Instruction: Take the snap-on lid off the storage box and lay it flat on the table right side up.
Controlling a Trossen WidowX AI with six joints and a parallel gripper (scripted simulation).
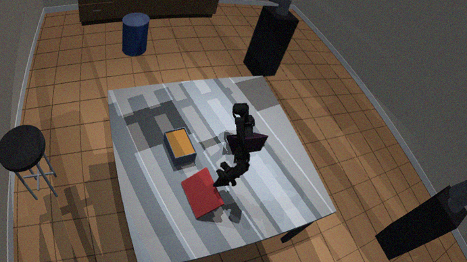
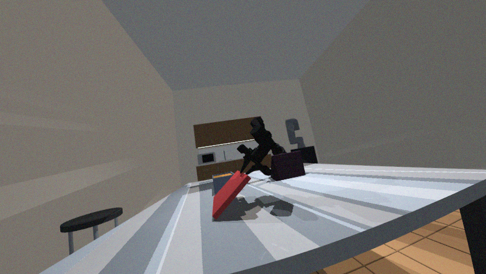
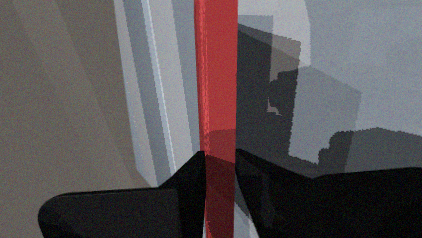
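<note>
Right now the red lid is 70 mm ahead of my gripper tip and 50 mm below it. Also, from my gripper tip: storage box 340 mm to the right, 70 mm below, 70 mm ahead.
</note>
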